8 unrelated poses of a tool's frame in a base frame.
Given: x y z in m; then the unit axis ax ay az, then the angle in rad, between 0 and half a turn.
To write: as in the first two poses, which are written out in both.
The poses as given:
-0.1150 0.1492 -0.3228 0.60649 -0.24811 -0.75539 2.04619
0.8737 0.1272 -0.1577 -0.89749 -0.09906 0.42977 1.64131
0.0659 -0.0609 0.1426 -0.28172 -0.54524 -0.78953 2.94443
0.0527 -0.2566 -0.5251 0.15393 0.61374 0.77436 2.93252
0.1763 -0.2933 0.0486 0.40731 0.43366 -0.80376 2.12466
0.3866 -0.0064 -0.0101 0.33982 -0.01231 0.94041 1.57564
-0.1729 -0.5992 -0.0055 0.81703 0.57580 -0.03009 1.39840
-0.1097 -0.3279 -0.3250 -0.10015 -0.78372 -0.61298 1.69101
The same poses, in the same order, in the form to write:
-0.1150 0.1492 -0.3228 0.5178 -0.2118 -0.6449 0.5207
0.8737 0.1272 -0.1577 -0.6566 -0.0725 0.3144 0.6817
0.0659 -0.0609 0.1426 -0.2804 -0.5426 -0.7857 0.0984
0.0527 -0.2566 -0.5251 0.1531 0.6104 0.7701 0.1043
0.1763 -0.2933 0.0486 0.3558 0.3788 -0.7021 0.4868
0.3866 -0.0064 -0.0101 0.2409 -0.0087 0.6666 0.7054
-0.1729 -0.5992 -0.0055 0.5258 0.3706 -0.0194 0.7654
-0.1097 -0.3279 -0.3250 -0.0749 -0.5865 -0.4587 0.6634

